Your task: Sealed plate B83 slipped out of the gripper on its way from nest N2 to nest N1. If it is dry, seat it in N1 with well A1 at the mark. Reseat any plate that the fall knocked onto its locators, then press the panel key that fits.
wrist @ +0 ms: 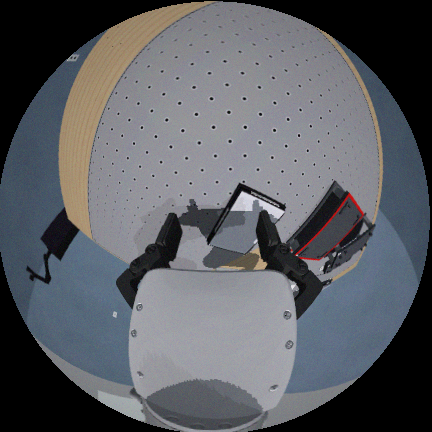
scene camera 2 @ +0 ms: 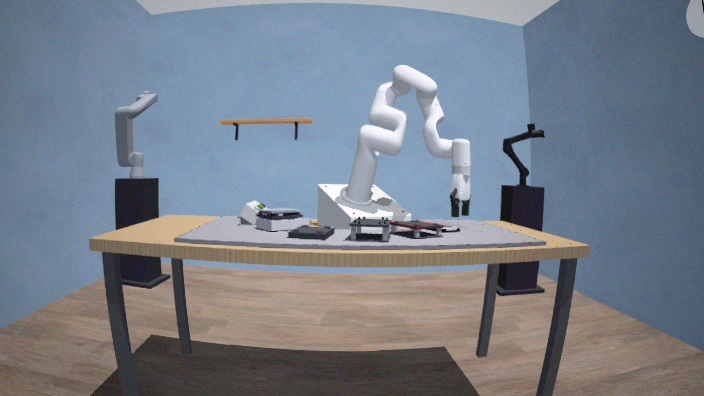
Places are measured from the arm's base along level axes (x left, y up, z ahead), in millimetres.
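Pixels of known places: gripper, fingertip midpoint: (wrist: 217, 221) (scene camera 2: 460, 216); arm's base at its link origin: (scene camera 2: 356, 199).
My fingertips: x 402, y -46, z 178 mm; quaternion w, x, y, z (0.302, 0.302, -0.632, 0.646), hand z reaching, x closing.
Observation:
For each thing: its top centre in the pictures, then the offset to it from my fingertips. "spot": a spot on its surface instead. Level surfaces: height alone.
- plate at its top centre: (wrist: 243, 229) (scene camera 2: 442, 226) dx -70, dy -41, dz -8 mm
- small white panel at its top centre: (scene camera 2: 254, 202) dx -813, dy +28, dz -97 mm
- white device at a spot on its surface: (scene camera 2: 272, 223) spot: dx -687, dy -25, dz +158 mm
- flat dark block at its top centre: (scene camera 2: 312, 227) (wrist: 340, 262) dx -542, dy -29, dz +207 mm
- grey perforated mat at its surface level: dy -55 mm
- wooden table at its surface level: dy -68 mm
My gripper (scene camera 2: 460, 212) (wrist: 217, 221) is open and empty, pointing down above the mat. A plate (scene camera 2: 451, 229) (wrist: 245, 202) with a white face and black edges lies low on the mat beside the red-edged stand, below the gripper and toward the right finger in the wrist view. Its label and well A1 cannot be read. The red-edged stand (scene camera 2: 420, 224) (wrist: 325, 227) has a dark top on short legs. A second dark-topped stand (scene camera 2: 370, 223) is beside it. Which is N1 or N2 cannot be told. A small white panel (scene camera 2: 250, 212) with coloured keys stands at the left.
A white device (scene camera 2: 272, 223) with a dark top stands near the panel. A flat dark block (scene camera 2: 311, 232) lies left of the stands. The white robot base (scene camera 2: 332, 207) is behind them. The grey perforated mat (scene camera 2: 225, 237) (wrist: 230, 112) lies on the wooden table (scene camera 2: 140, 233).

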